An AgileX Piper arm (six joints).
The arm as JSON. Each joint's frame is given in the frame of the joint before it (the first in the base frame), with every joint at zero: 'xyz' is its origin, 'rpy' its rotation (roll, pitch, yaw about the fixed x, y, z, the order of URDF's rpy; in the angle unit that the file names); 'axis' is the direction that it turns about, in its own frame. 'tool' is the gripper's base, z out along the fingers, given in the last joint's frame.
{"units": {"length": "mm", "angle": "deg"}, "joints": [
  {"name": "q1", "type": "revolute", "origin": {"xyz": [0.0, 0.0, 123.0], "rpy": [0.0, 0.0, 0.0]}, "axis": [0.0, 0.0, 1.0]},
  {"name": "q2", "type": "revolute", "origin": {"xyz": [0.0, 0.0, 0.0], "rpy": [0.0, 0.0, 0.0]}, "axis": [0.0, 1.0, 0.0]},
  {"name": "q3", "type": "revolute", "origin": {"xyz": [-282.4, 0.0, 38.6], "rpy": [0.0, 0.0, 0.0]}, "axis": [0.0, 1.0, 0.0]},
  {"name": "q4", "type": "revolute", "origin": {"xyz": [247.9, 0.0, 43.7], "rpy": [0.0, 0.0, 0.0]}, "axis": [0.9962, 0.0, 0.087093]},
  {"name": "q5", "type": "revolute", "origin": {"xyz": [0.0, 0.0, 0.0], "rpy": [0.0, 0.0, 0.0]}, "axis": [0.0, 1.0, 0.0]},
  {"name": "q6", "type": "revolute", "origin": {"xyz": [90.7, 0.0, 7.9], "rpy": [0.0, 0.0, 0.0]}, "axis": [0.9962, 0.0, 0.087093]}
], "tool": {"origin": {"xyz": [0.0, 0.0, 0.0], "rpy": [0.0, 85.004, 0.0]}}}
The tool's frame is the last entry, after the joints.
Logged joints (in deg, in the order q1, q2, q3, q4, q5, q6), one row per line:
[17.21 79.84 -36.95 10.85 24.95 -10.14]
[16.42 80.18 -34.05 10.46 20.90 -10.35]
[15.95 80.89 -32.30 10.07 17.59 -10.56]
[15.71 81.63 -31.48 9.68 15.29 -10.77]
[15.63 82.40 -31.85 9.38 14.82 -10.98]
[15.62 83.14 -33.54 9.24 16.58 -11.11]
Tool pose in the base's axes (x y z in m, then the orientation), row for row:
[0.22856 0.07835 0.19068 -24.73 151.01 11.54]
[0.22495 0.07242 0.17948 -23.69 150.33 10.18]
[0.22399 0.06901 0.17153 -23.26 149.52 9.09]
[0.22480 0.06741 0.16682 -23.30 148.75 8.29]
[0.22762 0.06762 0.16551 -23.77 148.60 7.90]
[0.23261 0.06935 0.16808 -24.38 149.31 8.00]
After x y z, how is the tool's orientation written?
As a rotation vector, in degrees.
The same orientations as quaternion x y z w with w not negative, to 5 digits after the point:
[-0.15685 0.95778 0.07319 0.22957]
[-0.15088 0.95741 0.06483 0.23747]
[-0.14875 0.95618 0.05813 0.24538]
[-0.14953 0.95459 0.05320 0.25214]
[-0.15261 0.95402 0.05072 0.25294]
[-0.15597 0.95523 0.05118 0.24616]

